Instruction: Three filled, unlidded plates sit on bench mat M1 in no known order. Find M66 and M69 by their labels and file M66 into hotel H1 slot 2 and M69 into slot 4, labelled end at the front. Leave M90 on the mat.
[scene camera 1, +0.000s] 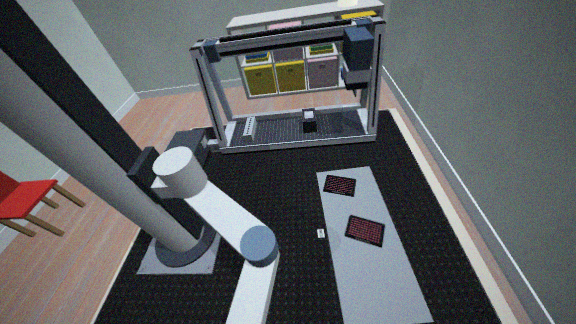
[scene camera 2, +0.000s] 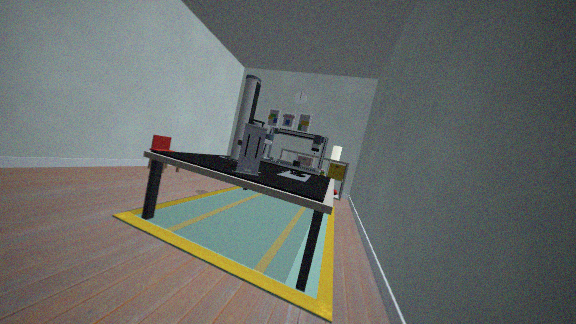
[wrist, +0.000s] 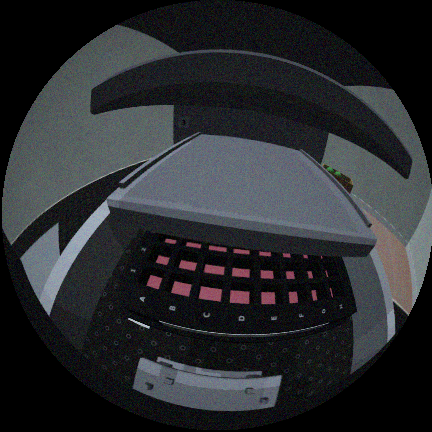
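Seen in the pictures: arm's base, origin of the base link: (scene camera 1: 188, 236) (scene camera 2: 236, 160).
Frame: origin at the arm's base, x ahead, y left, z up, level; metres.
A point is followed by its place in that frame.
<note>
Two black plates with red wells, the far one (scene camera 1: 339, 185) @[y 0.185, x 0.635, z 0.031 m] and the nearer one (scene camera 1: 365, 231) @[y -0.024, x 0.697, z 0.029 m], lie on the light grey bench mat (scene camera 1: 382, 285) @[y -0.194, x 0.713, z 0.016 m]; their labels are too small to read. A third filled plate (wrist: 210, 294) @[y -0.471, x 0.406, z 0.164 m] shows in the wrist view with its row of letters A to H towards the camera. My gripper (wrist: 239, 286) is shut on it; the fingertips are hard to make out. The plate's far rows pass under a grey slab (wrist: 240, 185) @[y -0.494, x 0.417, z 0.189 m], which looks like part of the hotel. The tall grey hotel (scene camera 2: 251, 150) @[y -0.598, x 0.477, z 0.169 m] stands on the table. The held plate's name and the slot level cannot be read.
A gantry frame (scene camera 1: 297, 146) @[y 0.448, x 0.459, z 0.033 m] with a black deck stands behind the mat. A small white card (scene camera 1: 321, 233) @[y -0.016, x 0.541, z 0.013 m] lies beside the mat. The arm's blue joint (scene camera 1: 259, 245) @[y -0.184, x 0.398, z 0.332 m] is left of the mat. A dark curved bar (wrist: 250, 75) spans above the slab.
</note>
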